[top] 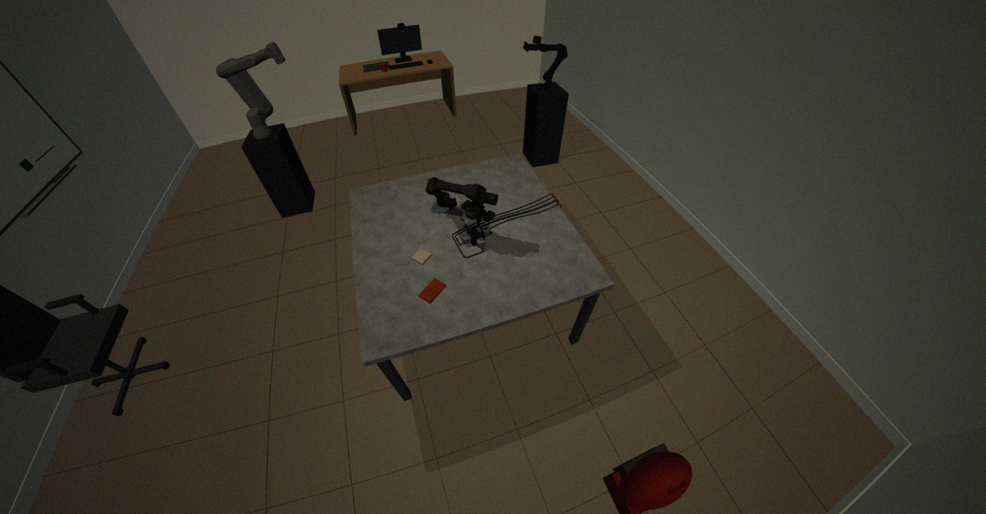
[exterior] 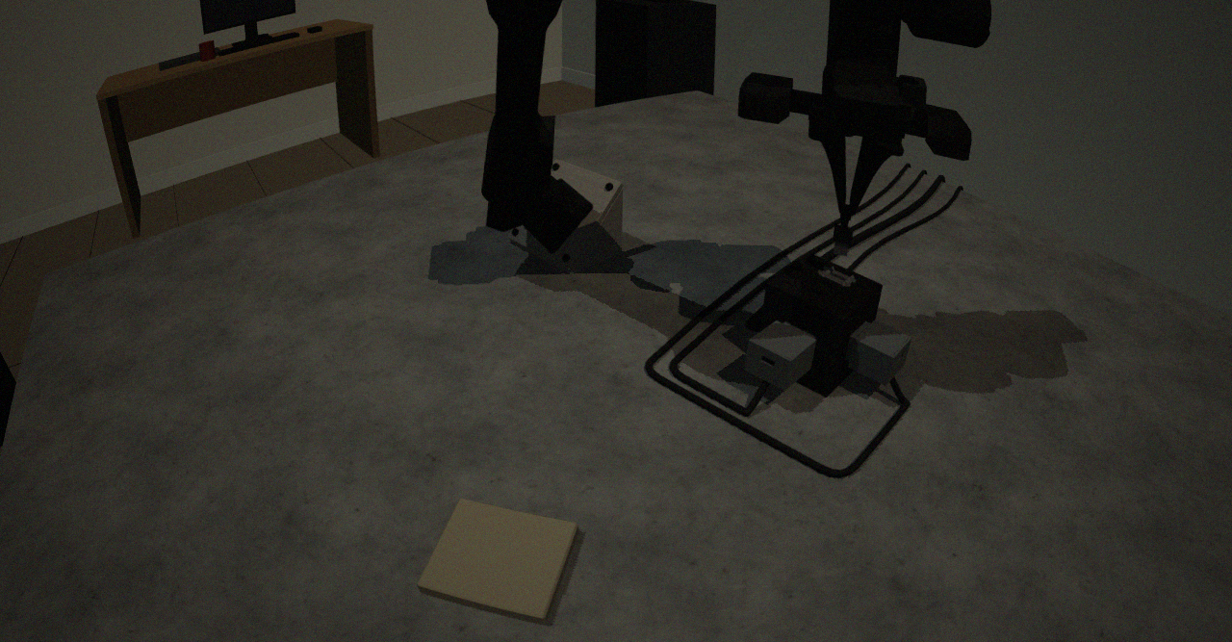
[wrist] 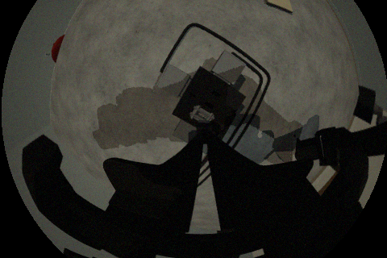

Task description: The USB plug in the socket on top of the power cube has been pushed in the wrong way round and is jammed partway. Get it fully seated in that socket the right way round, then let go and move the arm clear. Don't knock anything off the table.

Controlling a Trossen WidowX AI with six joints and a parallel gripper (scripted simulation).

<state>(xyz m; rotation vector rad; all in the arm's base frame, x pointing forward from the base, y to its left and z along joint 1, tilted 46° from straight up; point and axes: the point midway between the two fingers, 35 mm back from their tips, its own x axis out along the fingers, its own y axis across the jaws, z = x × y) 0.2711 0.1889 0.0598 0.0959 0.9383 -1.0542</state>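
Now: gripper tip 2 cm above the USB plug. The rest, counted from my gripper tip: beige pad: 34 cm to the right, 13 cm below, 4 cm ahead.
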